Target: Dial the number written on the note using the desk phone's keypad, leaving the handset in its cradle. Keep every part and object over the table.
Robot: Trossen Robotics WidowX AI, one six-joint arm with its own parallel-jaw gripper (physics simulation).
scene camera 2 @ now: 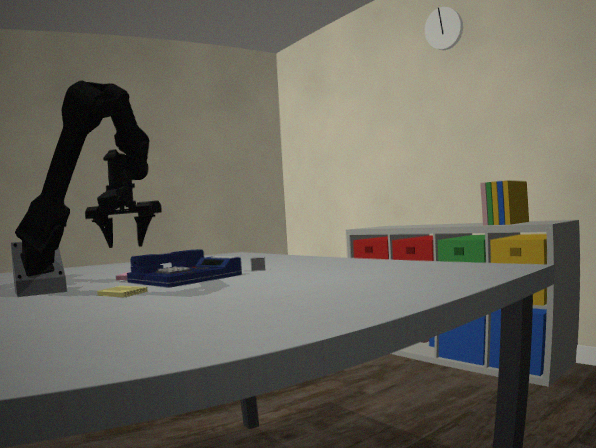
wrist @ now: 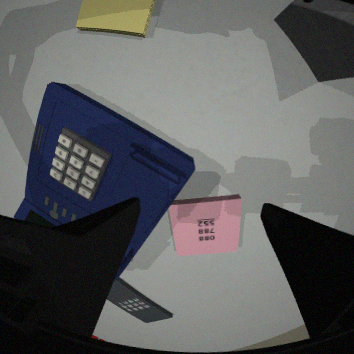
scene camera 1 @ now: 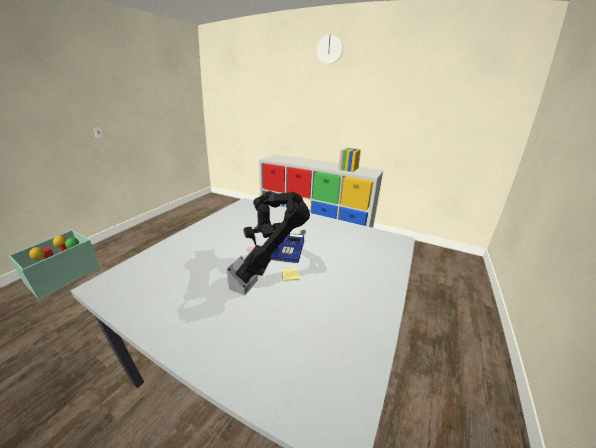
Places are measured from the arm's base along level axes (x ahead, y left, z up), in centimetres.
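Pixels of known places: gripper, between the fingertips: [scene camera 2: 125, 247] [wrist: 201, 207]; arm's base, origin of its link: [scene camera 2: 37, 262] [scene camera 1: 244, 273].
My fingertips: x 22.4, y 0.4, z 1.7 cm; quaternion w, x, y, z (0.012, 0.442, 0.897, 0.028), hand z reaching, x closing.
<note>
Ahead of a thing's pixels: the offset from my fingertips to its middle.
A dark blue desk phone @[dy -7.4, dx +11.4, dz -6.0 cm] [scene camera 1: 295, 256] [scene camera 2: 172, 280] [wrist: 75, 110] lies on the table with its keypad [scene camera 1: 288, 250] [wrist: 80, 162] facing up. A raised blue bar @[dy -2.3, dx +10.4, dz -4.1 cm] [scene camera 2: 167, 259], apparently the handset in its cradle, runs along one side. A pink note @[dy +6.3, dx +5.0, dz -7.6 cm] [scene camera 1: 253, 248] [scene camera 2: 121, 277] [wrist: 187, 240] lies beside the phone. Its three lines of digits appear upside down in the wrist view and look like 880, 887, 552, though the print is small. My gripper [scene camera 2: 125, 246] [wrist: 201, 207] is open and empty, above the table and apart from the phone. In the wrist view a finger hides part of the phone.
A yellow notepad @[dy -17.1, dx -8.7, dz -7.7 cm] [scene camera 1: 291, 275] [scene camera 2: 122, 291] [wrist: 116, 17] lies near the phone and the arm's grey base [scene camera 1: 242, 279] [scene camera 2: 40, 284]. A dark grey device @[dy +10.0, dx +29.4, dz -7.7 cm] [wrist: 142, 305] with small keys lies beyond the phone. A small grey block @[dy -11.3, dx +30.8, dz -6.6 cm] [scene camera 2: 258, 264] stands behind the phone.
</note>
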